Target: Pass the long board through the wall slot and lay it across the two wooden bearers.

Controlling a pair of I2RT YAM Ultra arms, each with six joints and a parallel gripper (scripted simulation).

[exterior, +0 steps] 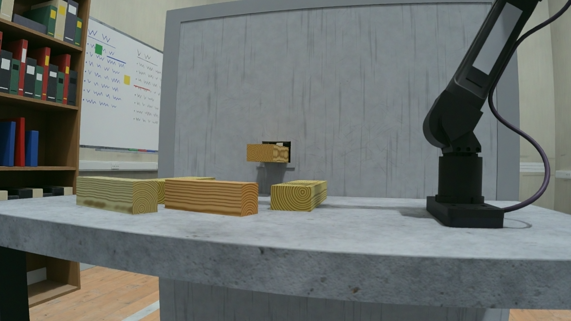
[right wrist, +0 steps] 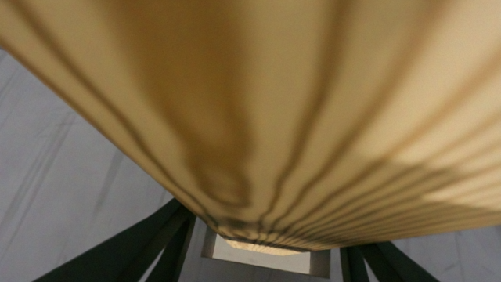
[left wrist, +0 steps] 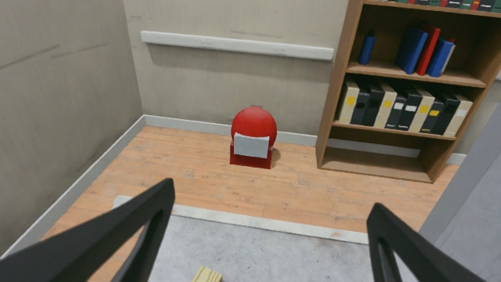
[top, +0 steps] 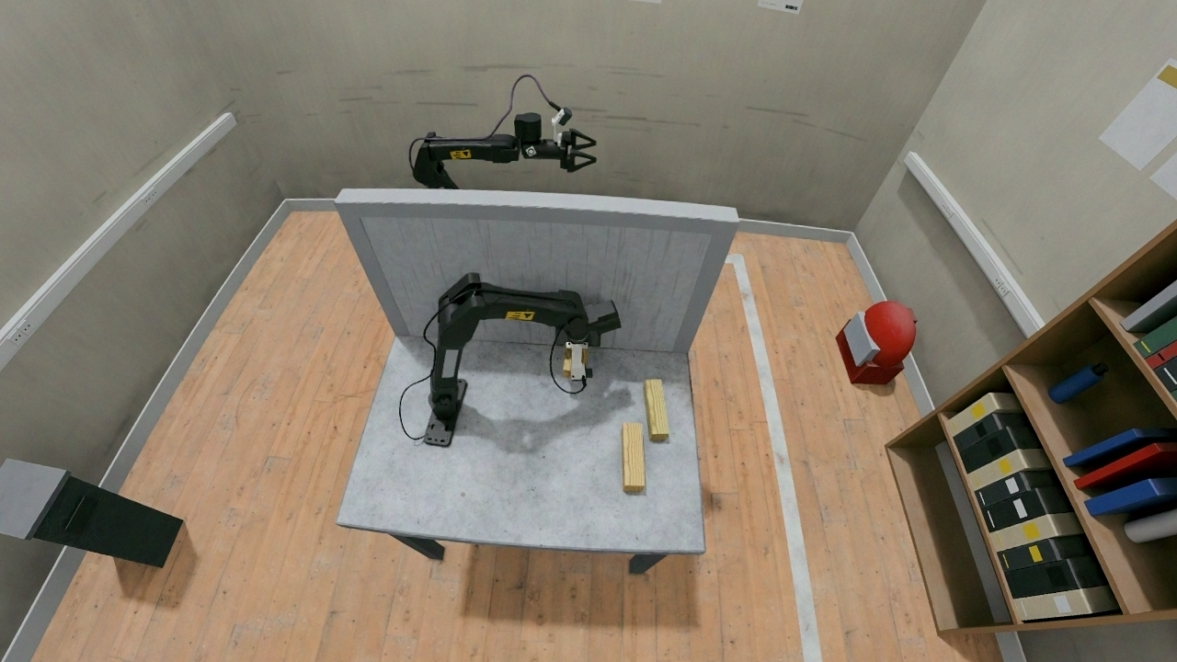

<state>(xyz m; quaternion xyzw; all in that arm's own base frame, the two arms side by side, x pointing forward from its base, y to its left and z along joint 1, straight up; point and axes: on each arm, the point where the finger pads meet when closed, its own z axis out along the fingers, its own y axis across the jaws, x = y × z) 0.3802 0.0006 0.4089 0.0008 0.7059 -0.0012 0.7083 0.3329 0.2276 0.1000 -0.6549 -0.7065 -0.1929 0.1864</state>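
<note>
The long board is 40 mm to the left of my right hand and 10 mm below it.
</note>
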